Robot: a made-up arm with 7 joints.
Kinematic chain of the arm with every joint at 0, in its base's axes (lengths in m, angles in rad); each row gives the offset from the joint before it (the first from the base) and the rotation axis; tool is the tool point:
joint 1: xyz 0 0 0.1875 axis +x
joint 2: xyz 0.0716 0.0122 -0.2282 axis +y
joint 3: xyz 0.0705 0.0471 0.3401 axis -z
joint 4: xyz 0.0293 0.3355 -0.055 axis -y
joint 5: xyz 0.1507 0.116 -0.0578 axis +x
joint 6: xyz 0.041 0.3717 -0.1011 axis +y
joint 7: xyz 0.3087 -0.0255 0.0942 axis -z
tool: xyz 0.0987 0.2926 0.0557
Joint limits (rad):
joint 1: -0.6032..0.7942
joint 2: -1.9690..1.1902
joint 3: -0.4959..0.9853
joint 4: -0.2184..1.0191
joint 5: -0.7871..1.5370
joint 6: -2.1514..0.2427
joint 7: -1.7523..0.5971
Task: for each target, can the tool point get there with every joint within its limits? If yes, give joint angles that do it. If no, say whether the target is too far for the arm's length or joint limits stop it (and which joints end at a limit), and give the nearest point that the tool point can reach.
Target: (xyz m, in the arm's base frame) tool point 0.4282 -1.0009 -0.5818
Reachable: no: joint limits stop it (at a limit: joint 1, joint 2, joint 3, joint 5, joint 6, joint 7) | nearest point 0.4945 -0.9796 -0.7776 | short by 0.208 m
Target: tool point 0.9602 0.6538 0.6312
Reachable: yes | joints 0.2674 -0.3192 0.5545 0.2458 -0.3428 -0.1565 -0.7160
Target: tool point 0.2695 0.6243 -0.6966
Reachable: yes | joints -0.4886 0.9110 0.0429 0.0501 -0.5833 -0.4627 -1.2975
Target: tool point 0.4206 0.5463 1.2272
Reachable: yes | joints 0.6829 0.0631 -0.3241 -0.0522 0.4222 -0.5933 0.2121
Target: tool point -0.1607 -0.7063 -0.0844
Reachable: no: joint limits stop it (at a limit: joint 1, joint 3, joint 4, joint 5, joint 7) | nearest point -0.2526 -0.6709 0.2573 | short by 0.356 m
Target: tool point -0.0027 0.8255 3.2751
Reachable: no: too far | nearest point 0.0354 0.3737 1.4964 | short by 1.836 m
